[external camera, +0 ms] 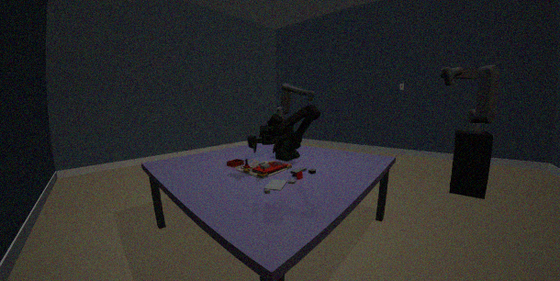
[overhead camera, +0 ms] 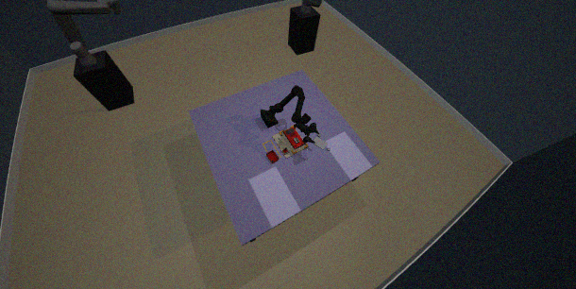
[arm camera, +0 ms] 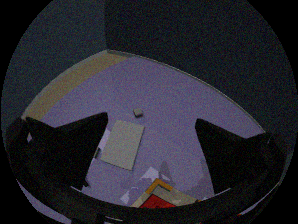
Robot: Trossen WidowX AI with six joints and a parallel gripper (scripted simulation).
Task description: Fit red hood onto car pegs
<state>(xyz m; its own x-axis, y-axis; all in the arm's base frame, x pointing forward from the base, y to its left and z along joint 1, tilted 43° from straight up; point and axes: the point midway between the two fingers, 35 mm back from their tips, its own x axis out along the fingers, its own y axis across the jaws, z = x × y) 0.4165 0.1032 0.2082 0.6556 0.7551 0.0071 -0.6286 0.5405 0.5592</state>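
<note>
Right now my gripper tip is 7 cm past the red hood, 37 cm to the left of it and 14 cm above it. From my gripper tip the other things lie so: grey flat plate (1 cm behind, 7 cm to the left, 15 cm below); jig (13 cm behind, 15 cm to the right, 14 cm below).
</note>
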